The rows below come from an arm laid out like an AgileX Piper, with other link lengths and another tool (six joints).
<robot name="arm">
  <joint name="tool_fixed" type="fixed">
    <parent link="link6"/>
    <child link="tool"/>
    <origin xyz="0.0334 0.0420 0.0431" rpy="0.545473 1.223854 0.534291"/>
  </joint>
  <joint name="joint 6" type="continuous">
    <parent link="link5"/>
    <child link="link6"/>
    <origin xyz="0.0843 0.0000 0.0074" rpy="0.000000 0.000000 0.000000"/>
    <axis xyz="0.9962 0 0.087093"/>
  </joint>
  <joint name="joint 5" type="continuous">
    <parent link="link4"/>
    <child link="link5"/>
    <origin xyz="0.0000 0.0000 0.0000" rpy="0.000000 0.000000 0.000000"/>
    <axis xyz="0 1 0"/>
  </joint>
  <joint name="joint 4" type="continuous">
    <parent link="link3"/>
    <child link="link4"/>
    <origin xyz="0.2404 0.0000 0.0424" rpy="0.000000 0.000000 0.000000"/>
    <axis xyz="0.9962 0 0.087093"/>
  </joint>
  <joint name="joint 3" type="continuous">
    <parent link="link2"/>
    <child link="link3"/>
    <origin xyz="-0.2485 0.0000 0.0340" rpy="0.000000 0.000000 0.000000"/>
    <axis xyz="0 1 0"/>
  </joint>
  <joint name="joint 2" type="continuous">
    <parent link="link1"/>
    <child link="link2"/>
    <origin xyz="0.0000 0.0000 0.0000" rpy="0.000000 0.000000 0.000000"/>
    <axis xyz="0 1 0"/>
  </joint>
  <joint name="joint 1" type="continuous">
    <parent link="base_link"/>
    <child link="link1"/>
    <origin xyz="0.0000 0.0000 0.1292" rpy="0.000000 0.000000 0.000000"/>
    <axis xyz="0 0 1"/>
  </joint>
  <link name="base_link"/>
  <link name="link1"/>
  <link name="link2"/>
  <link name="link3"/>
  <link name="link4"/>
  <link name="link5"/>
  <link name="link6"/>
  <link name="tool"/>
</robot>
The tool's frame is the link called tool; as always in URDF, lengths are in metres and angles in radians. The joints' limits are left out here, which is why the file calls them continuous.
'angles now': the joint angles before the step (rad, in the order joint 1, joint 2, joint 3, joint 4, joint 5, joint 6). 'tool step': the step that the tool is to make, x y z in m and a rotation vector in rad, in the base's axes. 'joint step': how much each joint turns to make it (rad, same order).
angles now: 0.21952 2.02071 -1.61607 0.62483 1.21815 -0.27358
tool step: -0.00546 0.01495 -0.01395 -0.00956 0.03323 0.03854
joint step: 0.03740 0.03226 0.00001 -0.00205 0.00220 0.00089
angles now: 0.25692 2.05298 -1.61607 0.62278 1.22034 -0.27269
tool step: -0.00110 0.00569 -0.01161 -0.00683 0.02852 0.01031
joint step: 0.01376 0.02722 0.00000 0.00070 0.00000 0.00383
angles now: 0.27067 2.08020 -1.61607 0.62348 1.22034 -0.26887
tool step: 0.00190 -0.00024 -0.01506 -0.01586 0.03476 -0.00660
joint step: -0.00001 0.03279 0.00087 -0.00637 -0.00155 0.00979
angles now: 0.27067 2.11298 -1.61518 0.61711 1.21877 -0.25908
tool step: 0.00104 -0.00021 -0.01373 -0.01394 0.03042 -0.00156
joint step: 0.00000 0.03048 0.00000 -0.00581 0.00002 0.00472
